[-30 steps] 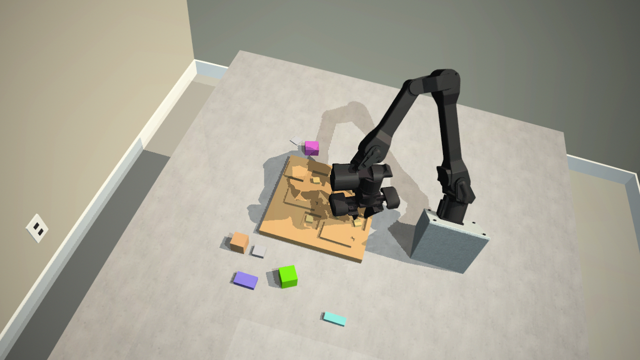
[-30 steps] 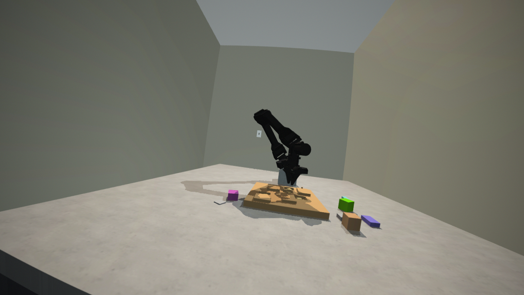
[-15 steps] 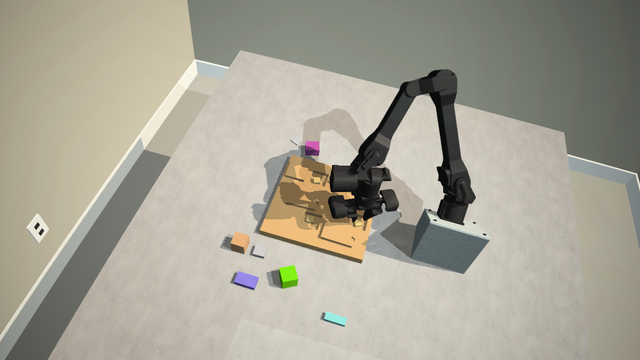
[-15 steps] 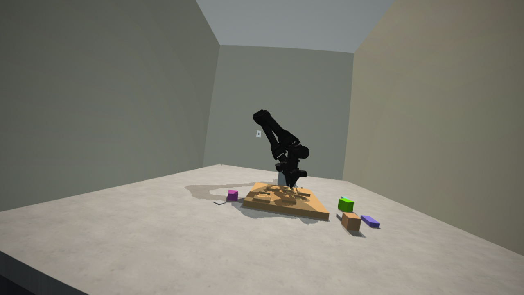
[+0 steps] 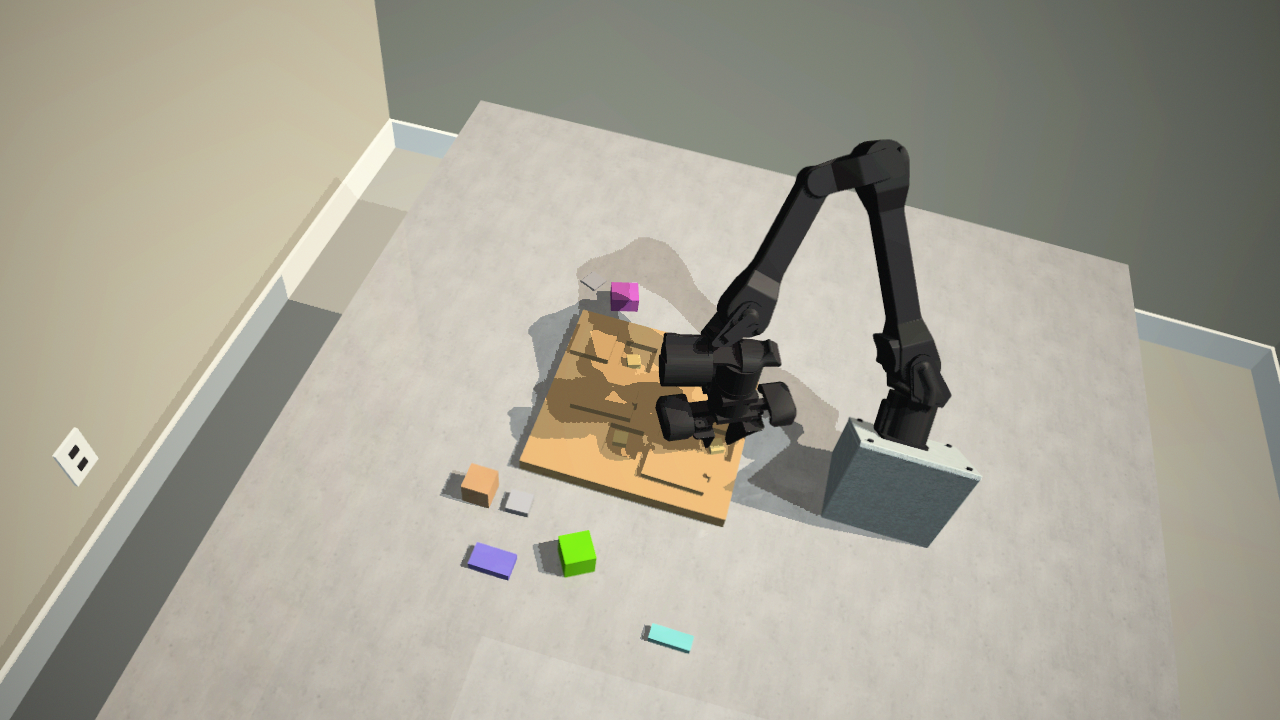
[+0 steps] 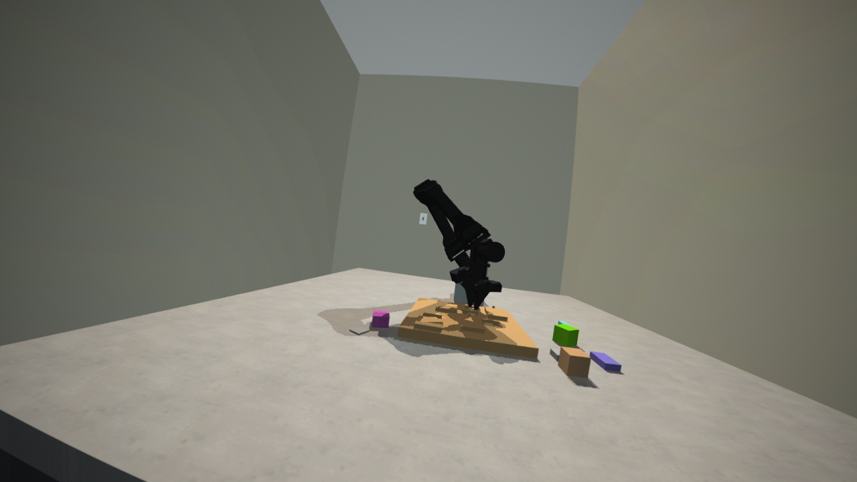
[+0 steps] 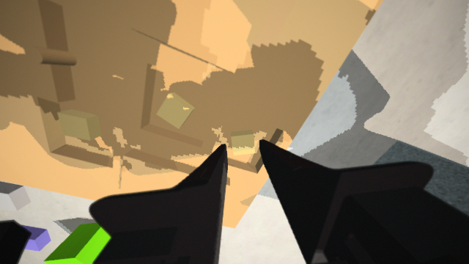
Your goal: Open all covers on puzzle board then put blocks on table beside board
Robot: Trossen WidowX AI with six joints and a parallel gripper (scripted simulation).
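Right now the green block is 150 mm ahead of my gripper tip and 220 mm to the left of it. From my gripper tip the other things lie so: magenta block (200 mm ahead, 240 mm to the right, 10 mm below); grey block (240 mm ahead, 160 mm to the left, 20 mm below); cyan block (290 mm to the left, 20 mm below).
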